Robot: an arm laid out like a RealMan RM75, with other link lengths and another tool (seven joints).
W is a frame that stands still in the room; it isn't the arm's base.
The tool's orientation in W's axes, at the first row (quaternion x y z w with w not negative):
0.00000, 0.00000, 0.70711, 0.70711
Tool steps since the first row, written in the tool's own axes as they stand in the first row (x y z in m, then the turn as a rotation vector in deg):
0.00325, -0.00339, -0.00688, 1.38, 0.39, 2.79
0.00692, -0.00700, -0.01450, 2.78, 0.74, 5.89
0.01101, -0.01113, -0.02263, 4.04, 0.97, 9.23
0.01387, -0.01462, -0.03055, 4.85, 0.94, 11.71
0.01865, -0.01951, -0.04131, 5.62, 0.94, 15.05
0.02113, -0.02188, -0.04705, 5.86, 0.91, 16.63
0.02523, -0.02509, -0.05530, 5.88, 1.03, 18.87
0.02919, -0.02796, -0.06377, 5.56, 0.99, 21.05
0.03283, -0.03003, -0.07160, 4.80, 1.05, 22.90
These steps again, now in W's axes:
0.00339, 0.00325, -0.00688, -0.39, 1.38, 2.79
0.00700, 0.00692, -0.01450, -0.74, 2.78, 5.89
0.01113, 0.01101, -0.02263, -0.97, 4.04, 9.23
0.01462, 0.01387, -0.03055, -0.94, 4.85, 11.71
0.01951, 0.01865, -0.04131, -0.94, 5.62, 15.05
0.02188, 0.02113, -0.04705, -0.91, 5.86, 16.63
0.02509, 0.02523, -0.05530, -1.03, 5.88, 18.87
0.02796, 0.02919, -0.06377, -0.99, 5.56, 21.05
0.03003, 0.03283, -0.07160, -1.05, 4.80, 22.90

